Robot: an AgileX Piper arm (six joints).
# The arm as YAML. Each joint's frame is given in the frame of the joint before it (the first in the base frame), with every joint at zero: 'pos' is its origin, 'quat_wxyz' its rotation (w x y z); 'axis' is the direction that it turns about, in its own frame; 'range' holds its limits. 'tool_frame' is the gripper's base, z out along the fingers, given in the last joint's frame.
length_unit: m
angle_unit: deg
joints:
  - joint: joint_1
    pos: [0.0, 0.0, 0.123]
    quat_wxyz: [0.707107, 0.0, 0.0, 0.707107]
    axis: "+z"
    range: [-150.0, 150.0]
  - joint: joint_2
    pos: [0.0, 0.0, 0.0]
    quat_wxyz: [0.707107, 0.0, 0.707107, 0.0]
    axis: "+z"
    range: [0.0, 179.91]
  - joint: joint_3
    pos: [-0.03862, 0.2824, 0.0]
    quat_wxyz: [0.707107, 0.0, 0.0, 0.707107]
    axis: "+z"
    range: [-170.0, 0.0]
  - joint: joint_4
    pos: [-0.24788, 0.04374, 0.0]
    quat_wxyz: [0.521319, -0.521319, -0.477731, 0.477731]
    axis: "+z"
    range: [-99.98, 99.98]
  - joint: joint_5
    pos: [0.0, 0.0, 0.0]
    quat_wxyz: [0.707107, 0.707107, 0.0, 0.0]
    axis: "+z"
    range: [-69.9, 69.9]
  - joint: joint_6
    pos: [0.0, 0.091, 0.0]
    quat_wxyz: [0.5, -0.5, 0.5, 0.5]
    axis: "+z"
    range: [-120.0, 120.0]
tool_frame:
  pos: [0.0, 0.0, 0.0]
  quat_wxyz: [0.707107, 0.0, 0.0, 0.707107]
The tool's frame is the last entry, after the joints.
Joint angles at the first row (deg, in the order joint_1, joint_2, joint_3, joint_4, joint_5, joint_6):
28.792, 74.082, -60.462, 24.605, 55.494, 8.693
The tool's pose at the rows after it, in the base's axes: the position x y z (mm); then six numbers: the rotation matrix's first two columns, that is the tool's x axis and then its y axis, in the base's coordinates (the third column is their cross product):
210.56 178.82 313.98 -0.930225 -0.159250 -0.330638 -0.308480 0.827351 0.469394
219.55 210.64 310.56 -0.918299 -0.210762 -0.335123 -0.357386 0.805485 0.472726
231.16 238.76 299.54 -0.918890 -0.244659 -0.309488 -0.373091 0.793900 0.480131
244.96 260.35 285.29 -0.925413 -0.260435 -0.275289 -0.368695 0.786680 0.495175
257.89 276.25 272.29 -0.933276 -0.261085 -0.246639 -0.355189 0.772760 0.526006
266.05 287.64 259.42 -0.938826 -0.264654 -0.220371 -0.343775 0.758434 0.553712
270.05 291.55 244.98 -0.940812 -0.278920 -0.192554 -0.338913 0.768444 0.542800
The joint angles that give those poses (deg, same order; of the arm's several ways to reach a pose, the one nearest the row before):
33.996, 78.421, -64.104, 24.604, 53.669, 9.149
38.142, 83.983, -68.695, 24.748, 52.123, 9.366
40.597, 90.134, -73.035, 25.658, 51.576, 9.364
41.465, 95.949, -76.890, 27.534, 51.433, 8.605
41.466, 100.703, -79.944, 30.786, 51.084, 6.896
41.466, 104.230, -81.661, 33.986, 50.718, 4.892
41.493, 106.525, -81.934, 33.995, 50.860, 4.322

